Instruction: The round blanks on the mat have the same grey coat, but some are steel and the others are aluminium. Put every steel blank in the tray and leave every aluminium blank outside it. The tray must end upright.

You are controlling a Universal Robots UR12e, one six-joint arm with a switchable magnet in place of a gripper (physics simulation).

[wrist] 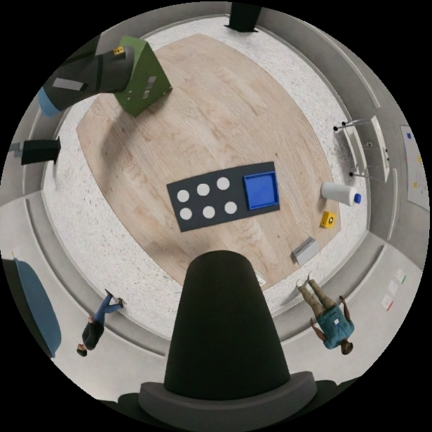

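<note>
A dark mat (196,201) lies on the table. Two rows of three pale grey round blanks lie flat on its left and middle part. The upper row holds a left blank (183,195), a middle blank (203,189) and a right blank (223,183). The lower row holds a left blank (185,213), a middle blank (208,212) and a right blank (230,207). They look alike. The blue tray (261,191) stands upright and empty at the mat's right end. My magnet gripper (220,254) is above the table, apart from the mat; no blank shows on it.
On the wooden table (210,120), a white bottle (337,193) with a blue cap, a yellow box (328,220) and a grey object (305,250) are at the right. The green arm base (145,80) is at upper left. Two people stand beyond the table.
</note>
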